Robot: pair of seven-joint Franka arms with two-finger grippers.
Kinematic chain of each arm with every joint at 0, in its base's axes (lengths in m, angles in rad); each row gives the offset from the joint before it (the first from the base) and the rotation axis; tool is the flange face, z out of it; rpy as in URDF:
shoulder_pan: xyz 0 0 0.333 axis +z
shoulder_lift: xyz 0 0 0 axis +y
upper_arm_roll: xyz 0 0 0.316 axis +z
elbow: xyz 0.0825 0 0 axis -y
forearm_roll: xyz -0.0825 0 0.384 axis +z
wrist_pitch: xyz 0 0 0 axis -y
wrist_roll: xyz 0.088 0 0 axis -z
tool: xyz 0 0 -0.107 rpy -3.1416 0 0
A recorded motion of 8 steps. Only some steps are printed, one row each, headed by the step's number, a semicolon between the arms.
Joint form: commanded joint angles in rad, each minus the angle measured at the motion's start. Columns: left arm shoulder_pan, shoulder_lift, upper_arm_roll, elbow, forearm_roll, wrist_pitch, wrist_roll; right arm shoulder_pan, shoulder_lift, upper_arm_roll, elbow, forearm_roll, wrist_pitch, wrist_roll.
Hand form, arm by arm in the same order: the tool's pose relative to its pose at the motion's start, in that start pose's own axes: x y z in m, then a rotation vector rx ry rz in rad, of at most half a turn. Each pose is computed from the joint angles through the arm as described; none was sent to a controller.
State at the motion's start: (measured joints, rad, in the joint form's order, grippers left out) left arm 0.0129 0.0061 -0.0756 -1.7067 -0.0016 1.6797 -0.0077; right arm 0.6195 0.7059 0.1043 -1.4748 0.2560 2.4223 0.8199
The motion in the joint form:
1: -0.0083 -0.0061 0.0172 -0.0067 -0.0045 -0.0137 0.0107; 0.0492 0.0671 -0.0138 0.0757 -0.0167 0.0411 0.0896
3: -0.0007 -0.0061 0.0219 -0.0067 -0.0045 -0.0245 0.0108; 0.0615 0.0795 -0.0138 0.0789 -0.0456 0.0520 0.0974
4: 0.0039 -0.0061 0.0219 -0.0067 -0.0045 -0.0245 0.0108; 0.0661 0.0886 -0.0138 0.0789 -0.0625 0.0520 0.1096
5: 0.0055 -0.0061 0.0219 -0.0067 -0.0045 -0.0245 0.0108; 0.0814 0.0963 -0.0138 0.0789 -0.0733 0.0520 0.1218
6: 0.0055 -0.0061 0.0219 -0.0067 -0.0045 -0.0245 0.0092; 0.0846 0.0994 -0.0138 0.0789 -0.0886 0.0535 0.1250
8: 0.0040 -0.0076 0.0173 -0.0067 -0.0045 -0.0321 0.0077; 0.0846 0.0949 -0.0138 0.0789 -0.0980 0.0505 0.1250
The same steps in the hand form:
1: -0.0034 -0.0044 0.0010 -0.0043 -0.0143 0.0013; -0.0114 -0.0223 0.0197 0.0271 0.0302 0.0420
3: -0.0046 -0.0113 0.0020 -0.0049 -0.0250 -0.0108; -0.0183 -0.0248 0.0281 0.0161 0.0423 0.0183
4: -0.0047 -0.0138 0.0019 -0.0051 -0.0250 -0.0154; -0.0213 -0.0237 0.0352 0.0019 0.0444 0.0150
5: -0.0047 -0.0147 0.0019 -0.0052 -0.0250 -0.0170; -0.0314 -0.0264 0.0430 -0.0091 0.0408 0.0061
6: -0.0047 -0.0147 0.0019 -0.0052 -0.0250 -0.0186; -0.0334 -0.0267 0.0455 -0.0164 0.0466 -0.0051
8: -0.0059 -0.0113 0.0018 -0.0049 -0.0312 -0.0140; -0.0336 -0.0279 0.0427 -0.0186 0.0518 -0.0133

